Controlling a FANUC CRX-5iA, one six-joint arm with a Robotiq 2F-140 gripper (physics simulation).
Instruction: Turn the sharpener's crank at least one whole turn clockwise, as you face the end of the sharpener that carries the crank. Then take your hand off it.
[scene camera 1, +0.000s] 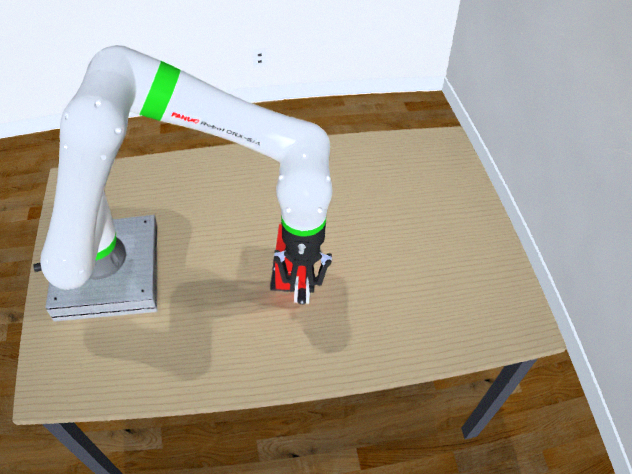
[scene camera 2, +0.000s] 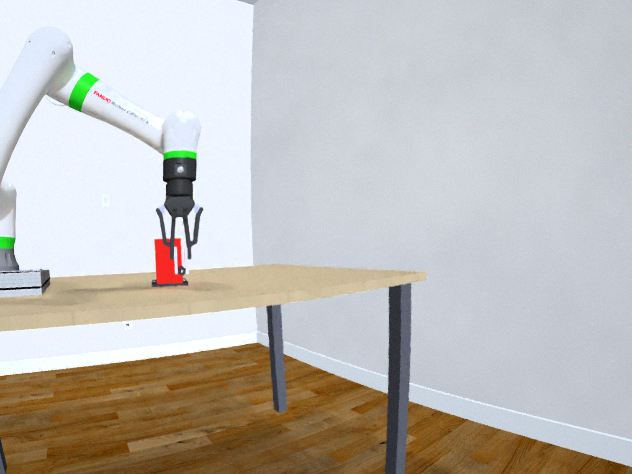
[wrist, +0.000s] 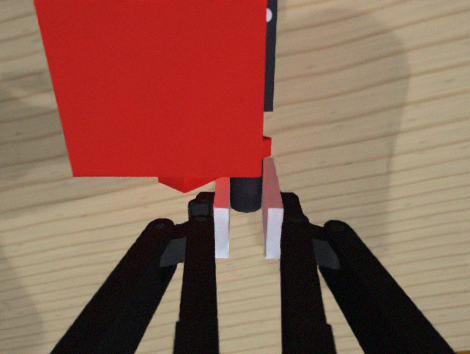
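Pixels of known places: gripper, fingertip midpoint: (scene camera 1: 302, 297) (scene camera 2: 181, 273) (wrist: 245, 177); arm's base, link origin: (scene camera 1: 100, 258).
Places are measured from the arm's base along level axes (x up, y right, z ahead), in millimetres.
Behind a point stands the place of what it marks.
The red sharpener (scene camera 1: 281, 278) (scene camera 2: 165, 262) @[x 8, y 200, z 469 mm] (wrist: 160, 90) @[x 72, y 172, z 489 mm] stands upright on its dark base (scene camera 2: 157, 283) @[x -47, y 191, z 444 mm] (wrist: 269, 65) @[x -48, y 190, z 534 mm]. Its crank handle, a short black cylinder (scene camera 1: 301, 296) @[x -2, y 260, z 489 mm] (scene camera 2: 181, 270) @[x -11, y 270, z 486 mm] (wrist: 246, 194) @[x -2, y 256, z 492 mm], sticks out past the crank end, low down on the right in scene camera 2 and the wrist view. My gripper (scene camera 1: 301, 290) @[x -20, y 252, z 493 mm] (scene camera 2: 181, 264) @[x -20, y 252, z 493 mm] (wrist: 245, 177) @[x -20, y 252, z 493 mm] points down and is shut on the crank handle, one pale pad on each side. A small red piece (wrist: 267, 147) @[x -12, y 233, z 515 mm] shows beside the right pad. The crank's arm is mostly hidden under the sharpener's top in the wrist view.
The sharpener stands on a light wooden table (scene camera 1: 408, 255) @[x -56, y 180, z 819 mm] (scene camera 2: 306, 280) @[x -56, y 396, z 803 mm] (wrist: 350, 200) @[x -56, y 317, z 564 mm]. The robot's grey base plate (scene camera 1: 137, 265) @[x 0, y 54, z 101 mm] (scene camera 2: 22, 283) @[x -25, y 166, z 83 mm] is at the table's left. The sharpener's red body is close beside my fingers. A grey wall (scene camera 1: 551, 127) (scene camera 2: 433, 178) rises beyond the table's right end.
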